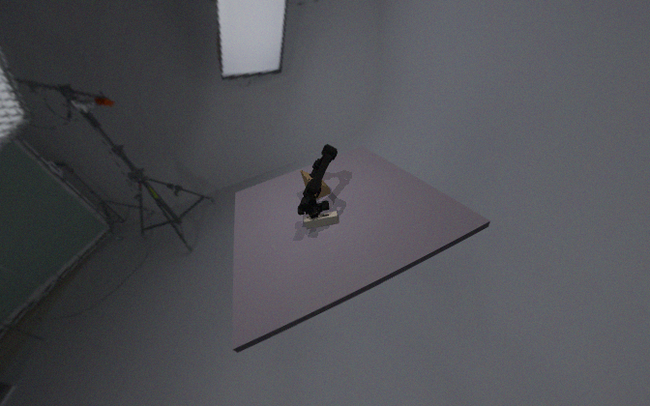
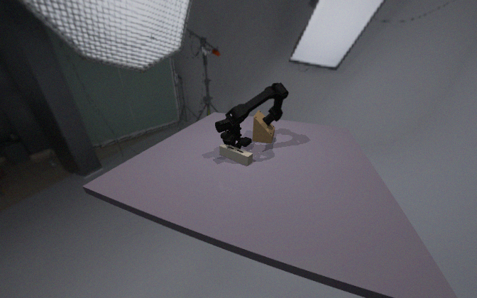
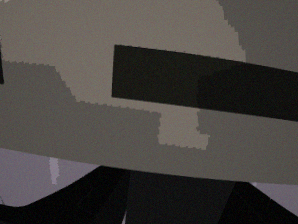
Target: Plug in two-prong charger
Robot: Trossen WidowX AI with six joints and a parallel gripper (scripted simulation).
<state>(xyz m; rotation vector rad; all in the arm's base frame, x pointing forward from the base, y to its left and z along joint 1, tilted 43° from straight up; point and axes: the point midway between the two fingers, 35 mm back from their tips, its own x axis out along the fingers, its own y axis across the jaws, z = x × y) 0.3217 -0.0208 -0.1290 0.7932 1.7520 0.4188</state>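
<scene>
My gripper tip is 2 cm short of the charger, 1 cm to the left of it and 1 cm below it.
</scene>
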